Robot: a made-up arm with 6 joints.
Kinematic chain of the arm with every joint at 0, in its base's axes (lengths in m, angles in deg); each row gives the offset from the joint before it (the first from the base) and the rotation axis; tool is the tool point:
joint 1: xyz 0 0 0.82 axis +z
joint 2: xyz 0.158 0 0 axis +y
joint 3: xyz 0 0 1.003 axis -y
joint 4: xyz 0 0 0.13 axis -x
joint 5: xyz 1.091 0 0 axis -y
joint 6: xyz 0.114 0 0 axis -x
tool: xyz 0 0 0
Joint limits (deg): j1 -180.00..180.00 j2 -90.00..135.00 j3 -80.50..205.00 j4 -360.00..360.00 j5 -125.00..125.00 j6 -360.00..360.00
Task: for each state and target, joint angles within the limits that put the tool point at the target. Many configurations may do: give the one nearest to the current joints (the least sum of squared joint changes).
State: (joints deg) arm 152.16 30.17 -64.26 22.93 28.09 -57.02
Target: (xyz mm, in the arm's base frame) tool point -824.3 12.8 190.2
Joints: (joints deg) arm 177.56 55.82 -50.59 24.09 28.75 -57.02
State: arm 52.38 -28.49 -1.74 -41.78 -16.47 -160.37
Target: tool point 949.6 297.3 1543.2
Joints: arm 16.17 -20.31 -35.71 -40.25 -16.66 -160.37
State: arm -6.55 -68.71 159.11 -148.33 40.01 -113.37
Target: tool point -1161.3 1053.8 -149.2
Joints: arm -42.56 -90.00 137.79 -147.69 8.63 -113.37
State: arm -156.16 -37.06 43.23 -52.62 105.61 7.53
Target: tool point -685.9 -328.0 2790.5
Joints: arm -147.91 3.34 53.65 -49.33 90.52 7.53
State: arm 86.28 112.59 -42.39 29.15 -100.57 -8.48
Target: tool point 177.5 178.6 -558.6
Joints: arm 62.04 125.59 -9.36 40.07 -95.47 -8.48
